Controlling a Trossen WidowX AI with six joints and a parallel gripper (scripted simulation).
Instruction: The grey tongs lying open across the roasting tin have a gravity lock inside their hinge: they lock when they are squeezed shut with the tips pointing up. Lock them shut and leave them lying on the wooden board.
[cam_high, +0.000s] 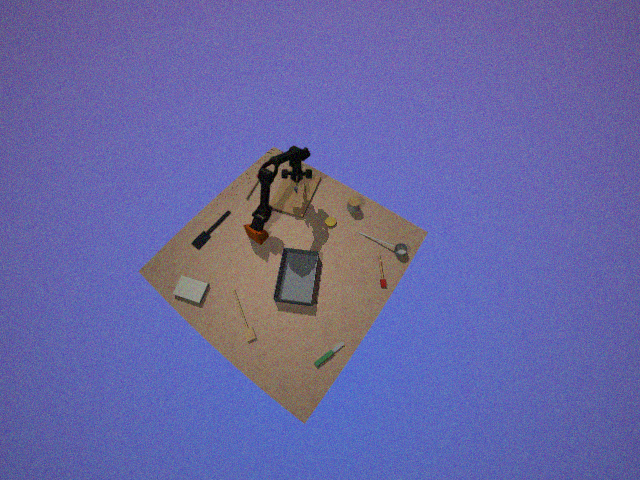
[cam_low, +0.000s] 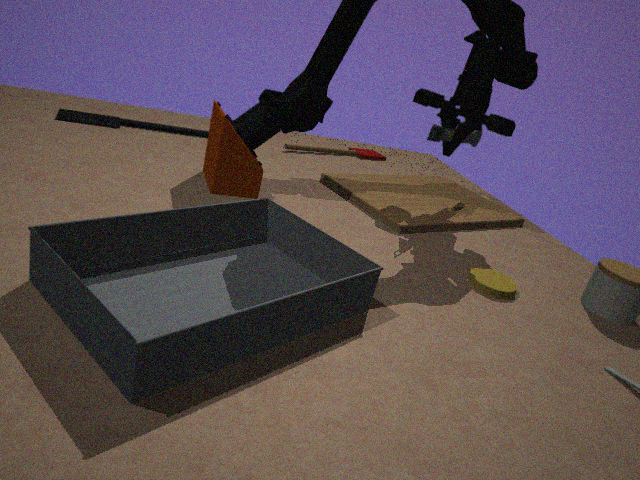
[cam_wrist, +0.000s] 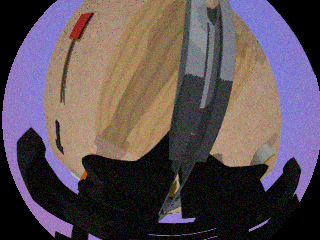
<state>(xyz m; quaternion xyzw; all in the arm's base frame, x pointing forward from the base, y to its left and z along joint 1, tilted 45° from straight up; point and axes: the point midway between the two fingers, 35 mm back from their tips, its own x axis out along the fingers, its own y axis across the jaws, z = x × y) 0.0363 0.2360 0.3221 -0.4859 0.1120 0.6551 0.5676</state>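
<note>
Right now my gripper tip is 2 cm past the wooden board and 10 cm above it. Also, from my gripper tip: lidded jar 37 cm ahead, 9 cm to the left, 7 cm below; then yellow disc 30 cm ahead, 9 cm to the right, 10 cm below; then red-handled tool 31 cm behind, 4 cm to the right, 10 cm below.
</note>
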